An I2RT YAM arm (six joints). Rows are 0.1 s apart.
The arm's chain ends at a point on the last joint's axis. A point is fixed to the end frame.
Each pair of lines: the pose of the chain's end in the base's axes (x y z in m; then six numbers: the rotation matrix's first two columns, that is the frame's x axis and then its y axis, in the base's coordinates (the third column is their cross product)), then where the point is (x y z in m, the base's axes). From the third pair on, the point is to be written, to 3 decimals.
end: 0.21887, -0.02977, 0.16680, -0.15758, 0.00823, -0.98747, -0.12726, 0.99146, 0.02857
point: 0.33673 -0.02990 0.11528
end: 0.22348, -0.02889, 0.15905, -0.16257, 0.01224, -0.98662, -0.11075, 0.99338, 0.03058
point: 0.34106 -0.03089 0.10691
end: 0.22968, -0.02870, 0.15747, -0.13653, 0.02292, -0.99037, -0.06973, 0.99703, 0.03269
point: 0.348 -0.035 0.108
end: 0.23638, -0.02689, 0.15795, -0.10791, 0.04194, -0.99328, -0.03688, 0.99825, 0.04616
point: 0.356 -0.037 0.112
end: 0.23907, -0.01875, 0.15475, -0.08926, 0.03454, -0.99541, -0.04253, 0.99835, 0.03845
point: 0.360 -0.029 0.111
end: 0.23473, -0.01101, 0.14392, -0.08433, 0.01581, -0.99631, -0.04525, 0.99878, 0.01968
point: 0.356 -0.021 0.101
